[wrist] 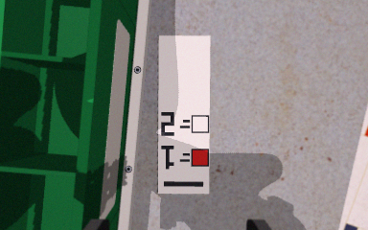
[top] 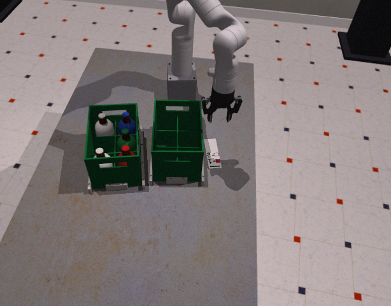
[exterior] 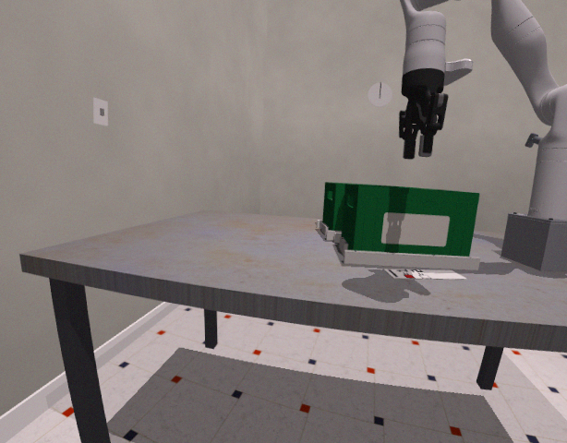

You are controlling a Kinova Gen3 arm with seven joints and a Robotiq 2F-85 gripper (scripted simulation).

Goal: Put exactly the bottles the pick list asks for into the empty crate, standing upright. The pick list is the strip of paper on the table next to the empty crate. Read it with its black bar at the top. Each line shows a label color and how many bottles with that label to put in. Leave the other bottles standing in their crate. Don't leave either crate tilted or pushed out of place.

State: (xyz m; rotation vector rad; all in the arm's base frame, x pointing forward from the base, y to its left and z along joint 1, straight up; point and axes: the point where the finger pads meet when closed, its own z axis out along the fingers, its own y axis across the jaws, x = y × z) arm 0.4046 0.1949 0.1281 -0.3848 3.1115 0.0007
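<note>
Right now my hand is 12 cm short of the red-label bottle, 31 cm to the left of it and 16 cm above it. Round my hand: green bottle (4 cm ahead, 34 cm to the right, 16 cm below); blue bottle (5 cm behind, 36 cm to the right, 16 cm below); pick list (5 cm behind, 1 cm to the right, 25 cm below).
</note>
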